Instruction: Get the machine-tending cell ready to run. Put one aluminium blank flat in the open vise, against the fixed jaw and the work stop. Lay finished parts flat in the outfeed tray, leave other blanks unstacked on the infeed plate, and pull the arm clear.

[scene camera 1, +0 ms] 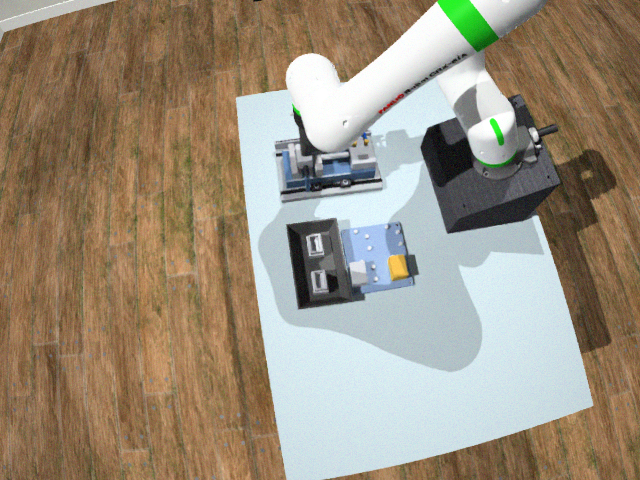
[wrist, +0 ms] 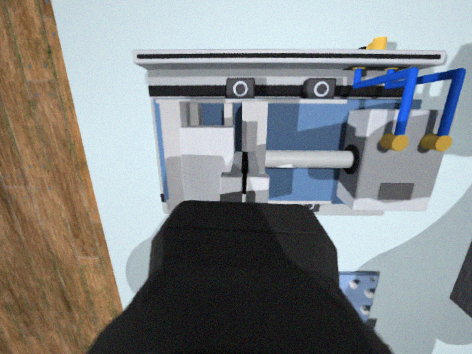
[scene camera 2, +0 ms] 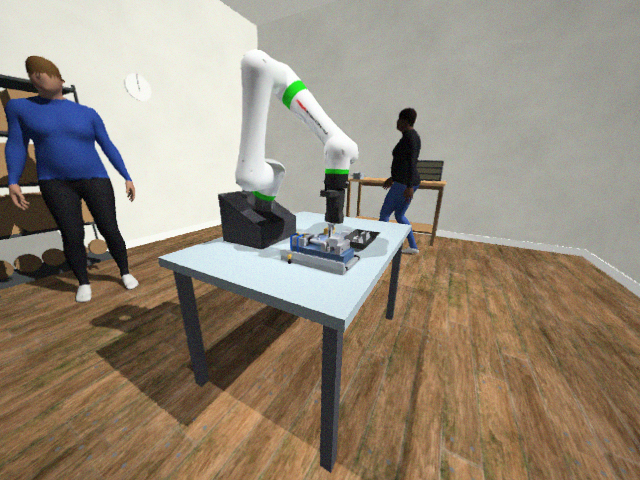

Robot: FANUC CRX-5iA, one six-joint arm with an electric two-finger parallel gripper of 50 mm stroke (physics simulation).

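Pixels of known places: gripper, fingertip midpoint: (scene camera 1: pixel 314 153) (wrist: pixel 244 164) (scene camera 2: pixel 330 237); arm's base, link origin: (scene camera 1: pixel 497 156) (scene camera 2: pixel 260 204).
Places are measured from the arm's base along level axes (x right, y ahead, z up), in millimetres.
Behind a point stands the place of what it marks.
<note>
My gripper (scene camera 2: pixel 331 227) @[y 496, x 112, z -80 mm] (wrist: pixel 244 164) @[y 496, x 112, z -80 mm] is shut and empty, its fingertips low over the vise (scene camera 1: pixel 338 167) @[y 430, x 83, z -126 mm] (scene camera 2: pixel 323 253) @[y 495, x 167, z -133 mm] (wrist: pixel 305 125) @[y 436, x 142, z -126 mm]. In the wrist view a pale aluminium blank (wrist: pixel 206 150) @[y 525, x 125, z -70 mm] lies in the vise beside the left jaw (wrist: pixel 171 150); the fingers are at its right edge, near the moving jaw (wrist: pixel 254 125). My gripper's body hides the near side, so contact with the work stop is unclear. Two finished parts (scene camera 1: pixel 314 244) @[y 529, x -131, z -153 mm] (scene camera 1: pixel 320 281) @[y 527, x -236, z -153 mm] lie apart in the black outfeed tray (scene camera 1: pixel 293 258) @[y 590, x -165, z -147 mm]. A pale grey block (scene camera 1: pixel 357 272) @[y 428, x -229, z -142 mm] is on the blue infeed plate (scene camera 1: pixel 382 248) @[y 342, x -160, z -178 mm] (wrist: pixel 359 300) @[y 299, x -137, z -178 mm], close by the tray.
A yellow block (scene camera 1: pixel 398 267) @[y 317, x -231, z -142 mm] is on the plate's right side, with a dark patch beside it. Small pale pegs stand on the plate. Blue hoses (wrist: pixel 407 100) @[y 379, x 164, z -76 mm] arch over the vise's right end. The black robot base (scene camera 1: pixel 496 201) @[y 37, x -126, z -22 mm] (scene camera 2: pixel 253 227) @[y 107, x 165, z -80 mm] stands right of the vise. Two people stand beyond the table.
</note>
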